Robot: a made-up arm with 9 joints. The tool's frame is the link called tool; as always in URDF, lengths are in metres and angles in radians.
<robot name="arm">
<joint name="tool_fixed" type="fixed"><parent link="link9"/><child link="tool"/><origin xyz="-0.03 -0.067 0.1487" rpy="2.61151 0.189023 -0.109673"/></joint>
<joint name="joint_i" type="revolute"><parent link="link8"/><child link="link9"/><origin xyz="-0.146 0.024 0.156" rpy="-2.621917 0.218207 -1.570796"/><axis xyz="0 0 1"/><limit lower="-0.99" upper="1.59" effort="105" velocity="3"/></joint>
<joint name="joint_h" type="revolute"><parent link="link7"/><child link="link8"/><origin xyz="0.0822 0.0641 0.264" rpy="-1.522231 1.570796 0"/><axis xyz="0 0 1"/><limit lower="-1.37" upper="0.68" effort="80" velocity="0.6"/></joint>
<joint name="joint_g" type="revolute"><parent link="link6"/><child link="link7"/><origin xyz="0.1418 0.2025 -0.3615" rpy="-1.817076 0.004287 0.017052"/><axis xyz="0 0 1"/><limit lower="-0.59" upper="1.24" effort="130" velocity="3.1"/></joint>
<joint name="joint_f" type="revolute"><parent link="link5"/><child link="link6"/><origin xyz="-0.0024 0.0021 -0.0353" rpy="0.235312 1.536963 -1.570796"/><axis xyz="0 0 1"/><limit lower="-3.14" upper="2.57" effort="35" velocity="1.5"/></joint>
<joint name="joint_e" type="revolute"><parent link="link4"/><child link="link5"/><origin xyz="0.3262 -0.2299 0.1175" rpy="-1.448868 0.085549 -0.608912"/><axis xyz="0 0 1"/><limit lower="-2.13" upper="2.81" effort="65" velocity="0.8"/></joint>
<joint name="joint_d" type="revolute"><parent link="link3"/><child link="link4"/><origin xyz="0.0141 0.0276 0.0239" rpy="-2.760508 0.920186 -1.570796"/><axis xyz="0 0 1"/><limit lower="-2.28" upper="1.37" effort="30" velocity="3"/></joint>
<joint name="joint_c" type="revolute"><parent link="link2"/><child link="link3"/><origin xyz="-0.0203 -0.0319 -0.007" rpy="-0.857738 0.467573 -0.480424"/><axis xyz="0 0 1"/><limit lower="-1.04" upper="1.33" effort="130" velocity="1.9"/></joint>
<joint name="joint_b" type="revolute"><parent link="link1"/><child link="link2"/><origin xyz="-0.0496 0.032 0.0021" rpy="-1.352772 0 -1.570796"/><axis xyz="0 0 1"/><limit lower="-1.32" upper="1.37" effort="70" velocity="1.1"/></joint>
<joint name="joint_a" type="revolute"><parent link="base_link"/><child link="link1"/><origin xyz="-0.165 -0.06 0.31" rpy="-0.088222 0.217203 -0.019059"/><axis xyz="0 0 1"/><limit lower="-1.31" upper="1.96" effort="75" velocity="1.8"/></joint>
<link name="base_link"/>
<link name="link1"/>
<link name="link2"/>
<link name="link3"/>
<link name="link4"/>
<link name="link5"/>
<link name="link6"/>
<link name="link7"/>
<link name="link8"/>
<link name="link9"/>
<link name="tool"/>
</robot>
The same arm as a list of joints. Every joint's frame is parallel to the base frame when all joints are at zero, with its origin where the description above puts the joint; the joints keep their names.
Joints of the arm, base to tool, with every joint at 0 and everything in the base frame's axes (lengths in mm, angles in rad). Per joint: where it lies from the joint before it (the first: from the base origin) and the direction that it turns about. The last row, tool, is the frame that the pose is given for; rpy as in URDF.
joint_a: origin -165.0 -60.0 310.0 axis 0.216301 0.084001 0.972706
joint_b: origin -48.0 33.0 10.0 axis 1 0 0
joint_c: origin -7.0 23.0 30.0 axis 0.583936 -0.654741 -0.47993
joint_d: origin -11.0 -28.0 -25.0 axis -0.994647 0.041102 -0.094804
joint_e: origin -155.1 -3.0 386.0 axis -0.082297 0.996459 0.017199
joint_f: origin 5.0 -35.0 -3.0 axis -0.968882 -0.042799 -0.243795
joint_g: origin 308.0 -132.0 282.0 axis 0 0 1
joint_h: origin 68.0 -79.0 264.0 axis 1 0 0
joint_i: origin 156.0 24.0 146.0 axis -0.847398 0.1879 -0.496599
tool: origin -87.0 50.0 -132.0 rpy -1.5708 0.0000 -1.5708
Joint limits (rad, base to tool): -1.3100..1.9600 -1.3200..1.3700 -1.0400..1.3300 -2.2800..1.3700 -2.1300..2.8100 -3.1400..2.5700 -0.5900..1.2400 -1.3700..0.6800 -0.9900..1.5900

